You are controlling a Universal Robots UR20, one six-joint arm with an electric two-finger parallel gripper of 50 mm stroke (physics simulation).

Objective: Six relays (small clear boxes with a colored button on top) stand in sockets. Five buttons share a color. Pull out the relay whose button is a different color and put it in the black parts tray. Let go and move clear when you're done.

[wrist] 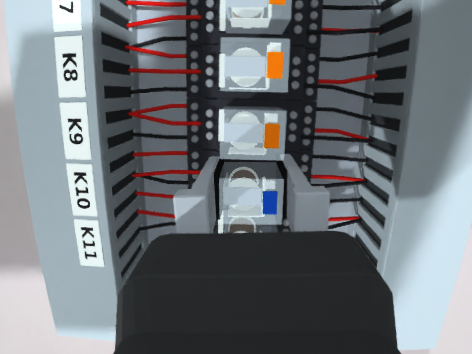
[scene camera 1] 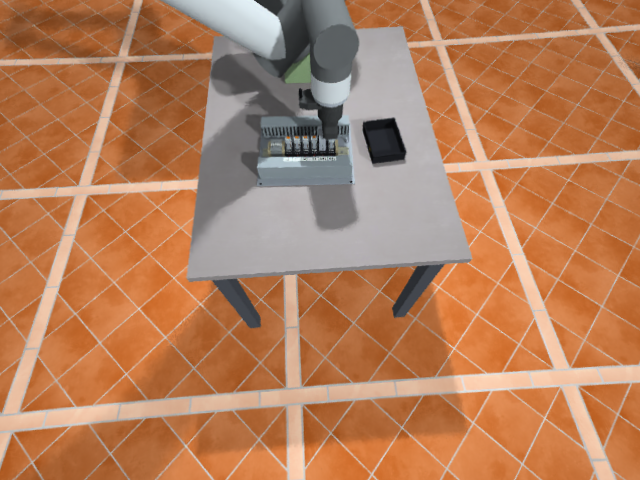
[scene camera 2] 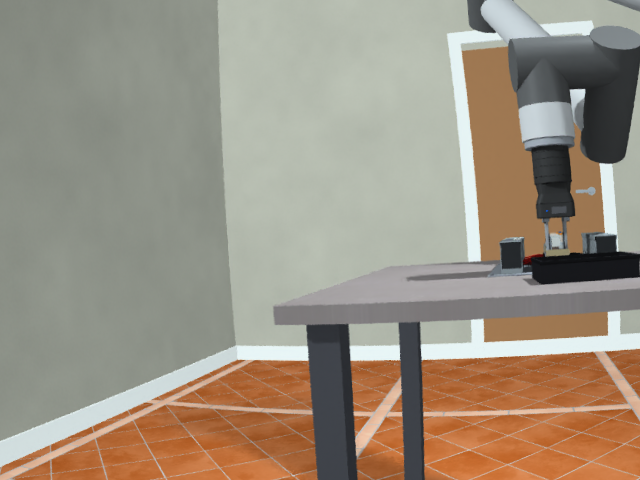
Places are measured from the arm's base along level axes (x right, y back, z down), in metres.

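Pixels of known places: gripper, fingertip midpoint: (wrist: 250, 175) (scene camera 1: 321, 145).
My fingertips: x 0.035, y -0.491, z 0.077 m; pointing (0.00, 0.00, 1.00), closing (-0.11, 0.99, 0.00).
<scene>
Ahead of a thing's pixels: the offset from my fingertips to its top centre. Level surfaces: height alone.
My gripper (scene camera 1: 326, 137) (scene camera 2: 556, 249) (wrist: 250, 175) points down over the relay row, its fingers shut on the two sides of the blue-button relay {dy +0.000, dx -0.002, dz -0.037 m} (wrist: 244, 196). This clear relay is in the row beside label K10; its base is hidden, so I cannot tell if it is fully seated. Orange-button relays stand beside it at K9 {dy +0.004, dx +0.026, dz -0.034 m} (wrist: 243, 131) and K8 {dy +0.009, dx +0.053, dz -0.034 m} (wrist: 243, 65), with another partly showing at the top of the wrist view. The relay past it at K11 is mostly hidden by my gripper body. The black parts tray {dy +0.000, dx -0.216, dz +0.000 m} (scene camera 1: 386, 159) (scene camera 2: 584, 270) stands right of the relay housing in scene camera 1.
Grey slotted wire ducts (scene camera 1: 305, 171) (wrist: 440, 150) run along both sides of the relay row, with red and black wires between. The ducts stand higher than the sockets. The housing rests on the grey table {dz +0.036 m} (scene camera 1: 258, 227) (scene camera 2: 361, 297). A green object (scene camera 1: 298, 72) shows behind the arm.
</scene>
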